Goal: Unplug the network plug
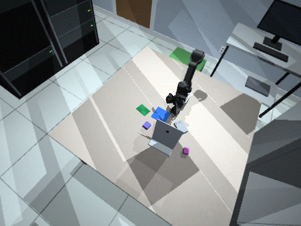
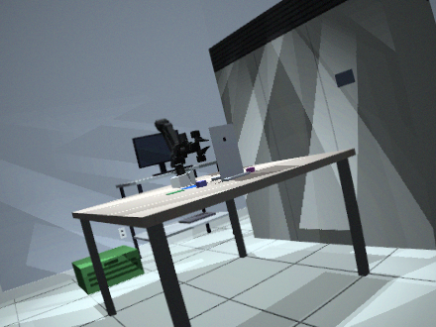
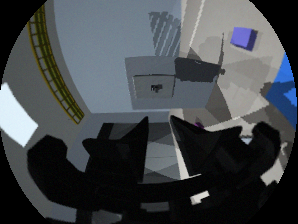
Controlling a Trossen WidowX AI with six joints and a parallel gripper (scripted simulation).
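Right now the pale plug is 120 mm ahead of my gripper tip and 30 mm to the left of it. Round my gripper tip: grey panel (140 mm ahead, 90 mm below, 40 mm to the left); blue square (220 mm below, 130 mm to the right, 50 mm behind); pale flat plate (210 mm below, 80 mm behind, 50 mm to the left).
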